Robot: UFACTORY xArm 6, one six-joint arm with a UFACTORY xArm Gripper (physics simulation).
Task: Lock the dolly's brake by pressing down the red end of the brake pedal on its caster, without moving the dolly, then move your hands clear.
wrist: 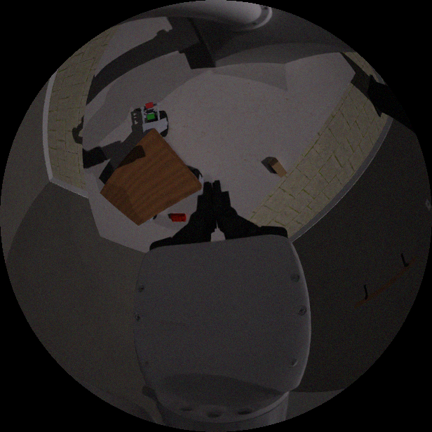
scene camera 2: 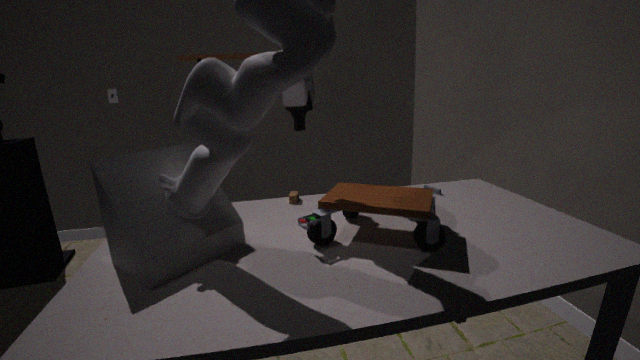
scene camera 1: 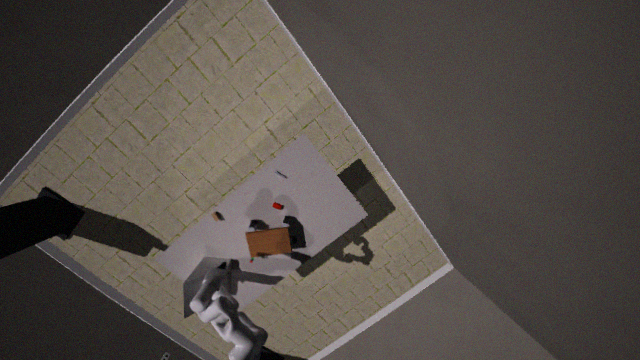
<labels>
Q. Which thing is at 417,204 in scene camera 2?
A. A dolly.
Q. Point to a dolly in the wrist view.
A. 151,177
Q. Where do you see a dolly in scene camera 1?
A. At 267,242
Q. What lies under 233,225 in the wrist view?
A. My gripper.
</labels>
